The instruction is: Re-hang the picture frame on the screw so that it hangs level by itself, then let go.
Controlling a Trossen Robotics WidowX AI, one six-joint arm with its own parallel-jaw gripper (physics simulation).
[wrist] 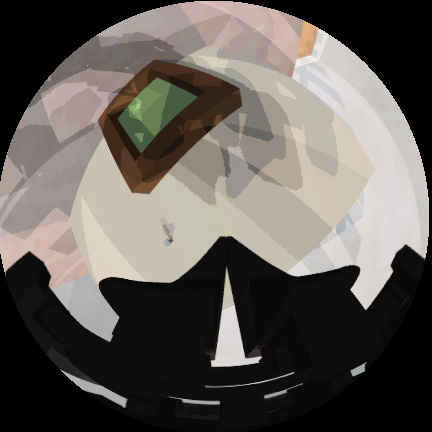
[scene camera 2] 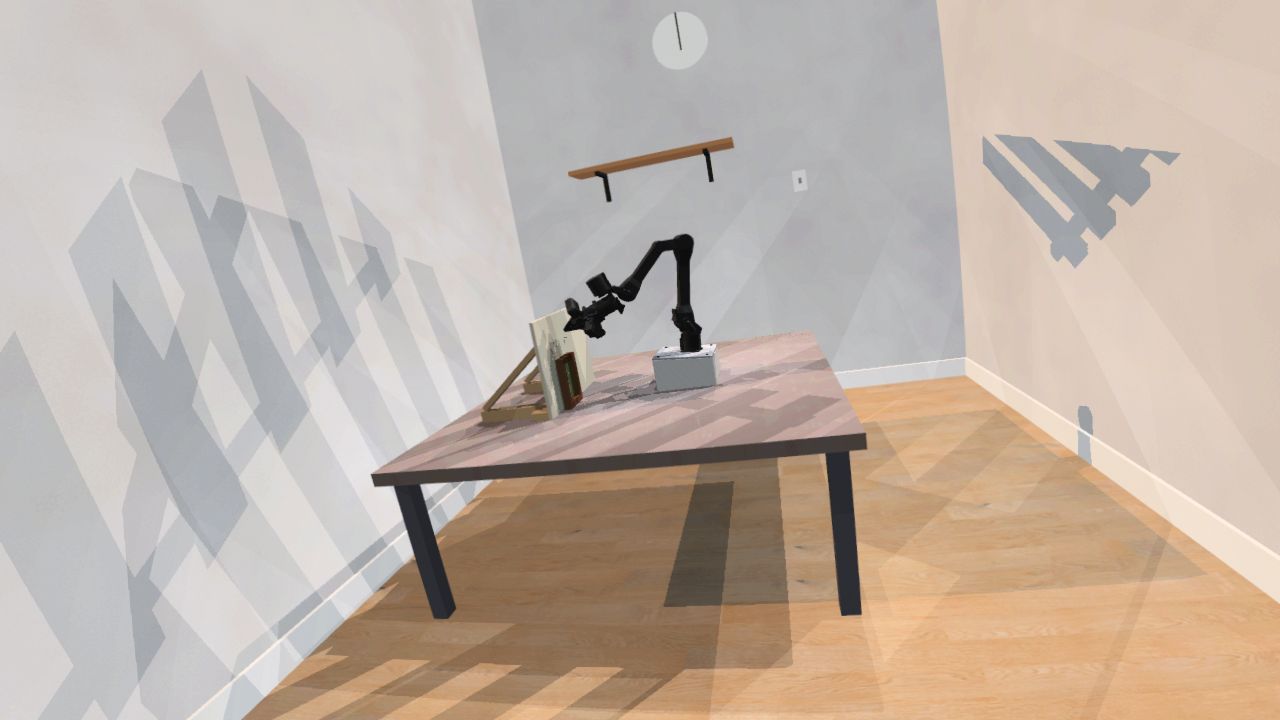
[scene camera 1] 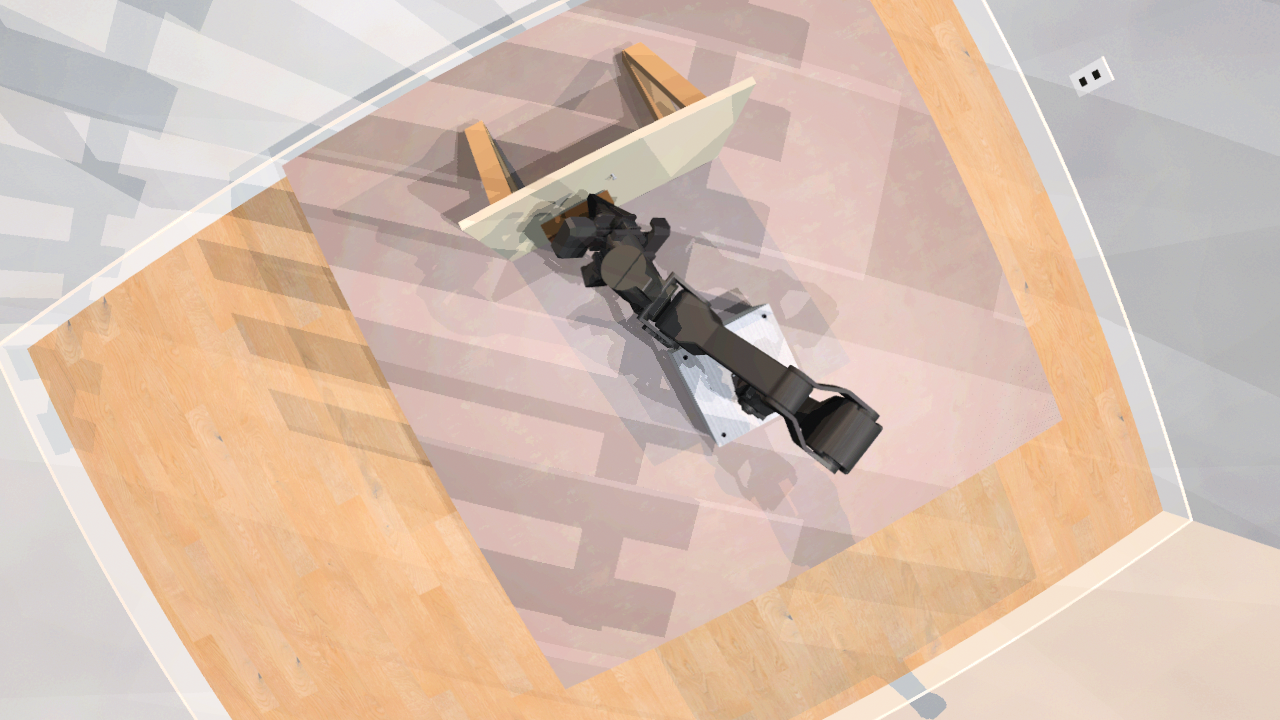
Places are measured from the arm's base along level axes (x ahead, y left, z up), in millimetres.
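Where they show: gripper, fingertip midpoint: (wrist: 224, 241) (scene camera 2: 564, 330) (scene camera 1: 590, 195); arm's base at its link origin: (scene camera 2: 691, 350).
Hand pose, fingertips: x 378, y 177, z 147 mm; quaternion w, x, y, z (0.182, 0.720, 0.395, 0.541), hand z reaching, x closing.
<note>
Each offset is from my fingertips to the top centre of the thing. Level surfaces: height alone.
The brown picture frame {29 mm left, 3 mm ahead, 82 mm down} (scene camera 1: 561, 220) (scene camera 2: 562, 383) (wrist: 130, 167) with a green picture stands low against the front of the pale upright board (scene camera 1: 680, 143) (scene camera 2: 544, 335) (wrist: 125, 235), close to the table top. The small screw {46 mm right, 27 mm ahead, 28 mm down} (scene camera 1: 611, 177) (wrist: 168, 242) sticks out of the board, apart from the frame, with bare board between them in the wrist view. My black gripper (scene camera 1: 594, 200) (scene camera 2: 567, 328) (wrist: 224, 241) is shut with nothing between its fingertips. It is near the upper part of the board, above the frame and beside the screw. The back of the frame is hidden.
Wooden braces (scene camera 1: 487, 165) (scene camera 2: 512, 385) hold up the board from behind. The arm stands on a white base box (scene camera 1: 716, 407) (scene camera 2: 684, 370) on the pinkish table {252 mm down} (scene camera 1: 501, 429) (scene camera 2: 760, 416). A wall shelf (scene camera 2: 657, 158) and a clock (scene camera 2: 680, 53) are on the far wall.
</note>
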